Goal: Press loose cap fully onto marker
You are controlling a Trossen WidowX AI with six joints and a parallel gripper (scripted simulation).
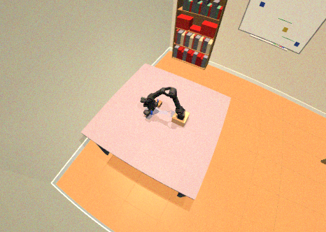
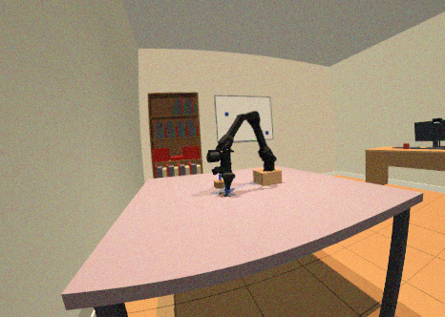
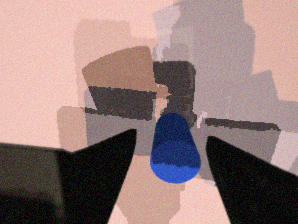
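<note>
The blue marker cap is right at my gripper tip. The rest, counted from my gripper tip: holder block (15 cm to the right, 1 cm behind).
</note>
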